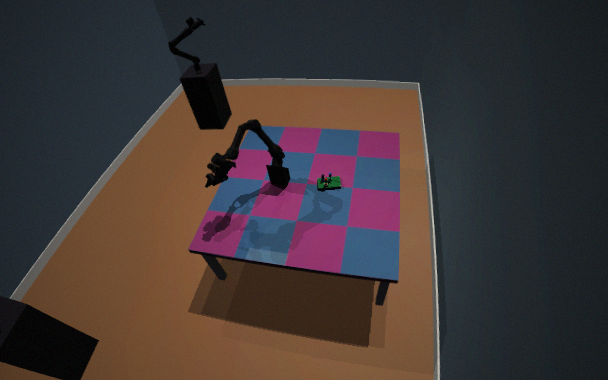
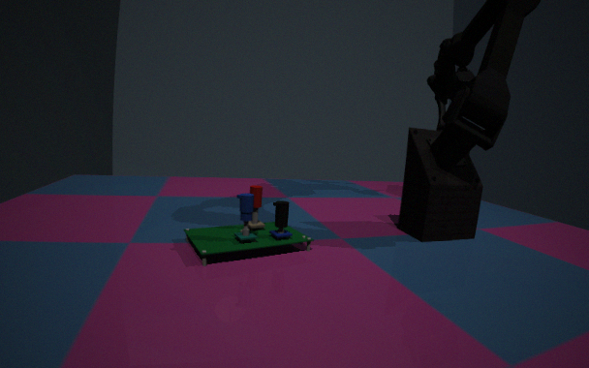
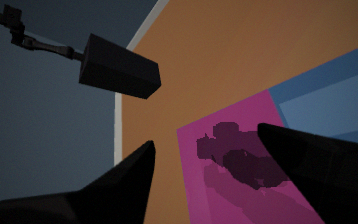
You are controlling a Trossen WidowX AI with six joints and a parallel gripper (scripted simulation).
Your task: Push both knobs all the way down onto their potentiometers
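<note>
Now: the black knob 66 cm ahead of my gripper tip, 33 cm to the left of it and 22 cm below it. The rest, counted from my gripper tip: blue knob 71 cm ahead, 34 cm to the left, 21 cm below.
</note>
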